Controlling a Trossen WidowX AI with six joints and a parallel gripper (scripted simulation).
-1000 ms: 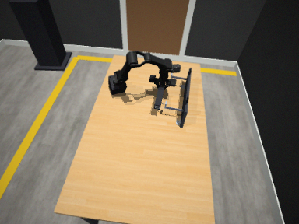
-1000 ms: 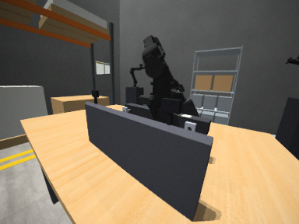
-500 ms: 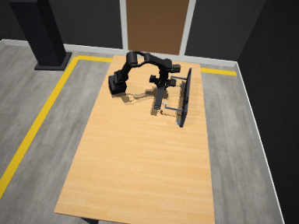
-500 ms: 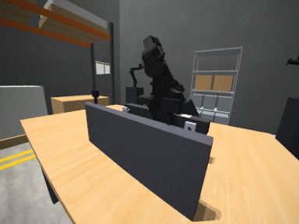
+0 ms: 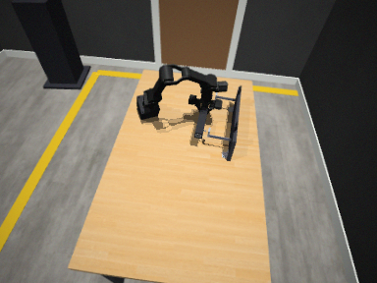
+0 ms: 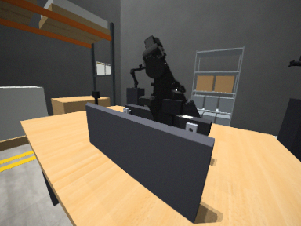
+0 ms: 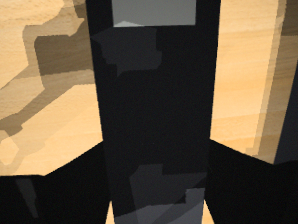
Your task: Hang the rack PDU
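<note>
My hand is 20 mm to the left of the rack PDU and 10 mm above it. Also, from my hand: dark panel (180 mm ahead, 40 mm to the right, 60 mm below).
</note>
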